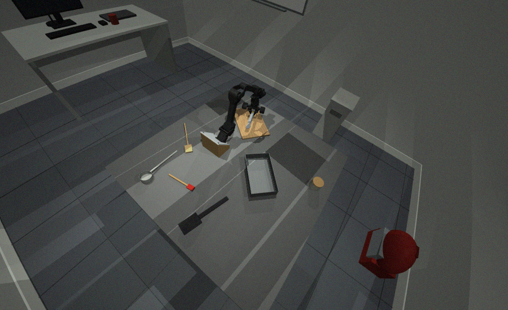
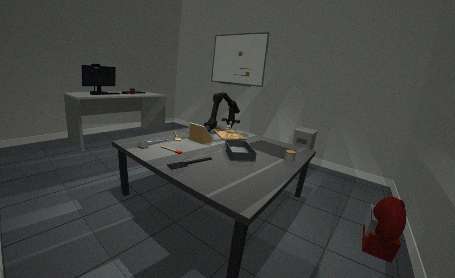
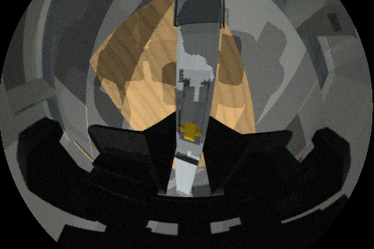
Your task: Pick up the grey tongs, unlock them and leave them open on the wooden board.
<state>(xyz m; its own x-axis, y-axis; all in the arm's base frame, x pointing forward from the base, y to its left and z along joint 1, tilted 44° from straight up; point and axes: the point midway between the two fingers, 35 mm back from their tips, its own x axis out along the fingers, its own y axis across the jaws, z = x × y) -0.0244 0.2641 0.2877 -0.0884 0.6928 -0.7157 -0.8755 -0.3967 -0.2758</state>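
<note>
My gripper tip is 4 cm below the yellow lock piece. Round my gripper tip: red-tipped spatula: 77 cm to the right, 9 cm ahead, 6 cm below; then wooden board: 6 cm below, 2 cm to the right; then roasting tin: 40 cm ahead, 37 cm to the right, 4 cm below.
</note>
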